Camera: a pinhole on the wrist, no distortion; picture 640 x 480 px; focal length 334.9 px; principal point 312.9 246.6 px. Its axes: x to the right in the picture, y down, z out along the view. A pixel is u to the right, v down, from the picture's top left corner.
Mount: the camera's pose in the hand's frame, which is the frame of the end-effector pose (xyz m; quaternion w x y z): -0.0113 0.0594 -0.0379 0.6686 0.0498 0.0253 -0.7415
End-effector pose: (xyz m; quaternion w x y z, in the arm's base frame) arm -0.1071 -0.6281 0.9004 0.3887 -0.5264 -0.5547 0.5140
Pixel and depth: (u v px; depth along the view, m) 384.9 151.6 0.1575
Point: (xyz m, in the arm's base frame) -0.2056 -0.7119 0.8744
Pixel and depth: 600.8 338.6 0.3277
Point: -0.4136 -0.6123 1.1096
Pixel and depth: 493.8 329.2 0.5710
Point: -0.6634 -0.6088 1.1206
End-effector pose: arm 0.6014 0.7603 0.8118 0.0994 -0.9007 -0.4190 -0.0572
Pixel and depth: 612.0 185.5 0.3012
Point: 0.3605 0.8807 0.5979
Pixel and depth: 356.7 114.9 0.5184
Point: 0.4245 0.7114 0.3202
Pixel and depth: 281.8 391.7 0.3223
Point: 0.7140 0.8878 0.5463
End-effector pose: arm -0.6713 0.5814 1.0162 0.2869 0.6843 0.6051 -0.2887
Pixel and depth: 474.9 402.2 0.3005
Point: -0.8025 0.4768 0.7692
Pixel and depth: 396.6 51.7 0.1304
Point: -0.6637 0.4523 1.0303
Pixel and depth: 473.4 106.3 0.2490
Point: -0.7676 0.3545 0.9852
